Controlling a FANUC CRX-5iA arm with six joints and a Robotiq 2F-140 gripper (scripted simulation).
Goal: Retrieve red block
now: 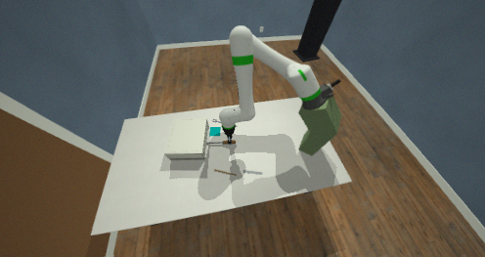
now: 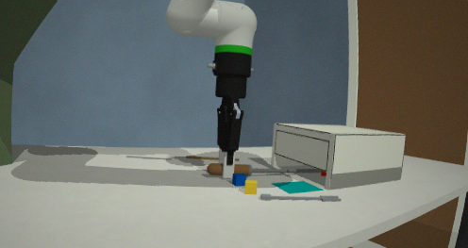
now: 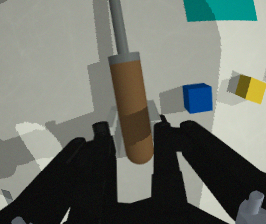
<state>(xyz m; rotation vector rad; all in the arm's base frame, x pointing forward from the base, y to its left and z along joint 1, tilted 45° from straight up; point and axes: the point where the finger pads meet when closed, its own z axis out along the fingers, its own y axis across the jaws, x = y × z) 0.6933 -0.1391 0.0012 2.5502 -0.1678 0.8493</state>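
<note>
The blue block is 70 mm to the right of my hand, 30 mm below it and 10 mm behind it. Round my hand: teal square (160 mm to the right, 100 mm ahead, 40 mm below); then yellow cube (140 mm to the right, 30 mm below, 30 mm behind); then hooked tool (130 mm ahead, 80 mm to the right, 20 mm below).
</note>
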